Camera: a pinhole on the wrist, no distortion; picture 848 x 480 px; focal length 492.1 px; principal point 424.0 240.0 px. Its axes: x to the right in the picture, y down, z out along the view. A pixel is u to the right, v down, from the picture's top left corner.
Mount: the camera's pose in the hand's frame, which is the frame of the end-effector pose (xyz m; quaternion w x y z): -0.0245 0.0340 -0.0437 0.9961 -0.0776 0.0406 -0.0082
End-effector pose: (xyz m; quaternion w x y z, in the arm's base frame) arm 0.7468 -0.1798 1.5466 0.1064 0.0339 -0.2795 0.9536
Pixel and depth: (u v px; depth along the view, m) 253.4 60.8 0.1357
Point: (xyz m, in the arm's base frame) 0.8050 -0.2516 1.6206
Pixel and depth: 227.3 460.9 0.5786
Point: 0.8637 -0.8059 1.7430
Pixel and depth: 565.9 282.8 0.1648
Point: 0.6957 -0.2934 1.6078
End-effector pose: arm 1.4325 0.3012 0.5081 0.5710 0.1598 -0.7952 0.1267
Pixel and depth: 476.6 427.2 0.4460
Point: 0.9900 0.4010 0.4458
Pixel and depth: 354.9 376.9 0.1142
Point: 1.3519 0.3560 0.4568
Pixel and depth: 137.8 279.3 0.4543
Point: 1.0850 0.3013 0.1357
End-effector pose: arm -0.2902 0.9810 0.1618 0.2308 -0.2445 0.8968 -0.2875
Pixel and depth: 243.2 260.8 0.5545
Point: 0.0910 0.9826 -0.2559
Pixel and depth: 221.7 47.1 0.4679
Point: 0.1260 0.8473 -0.0801
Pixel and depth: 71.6 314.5 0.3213
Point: 0.0008 1.0942 -0.0685
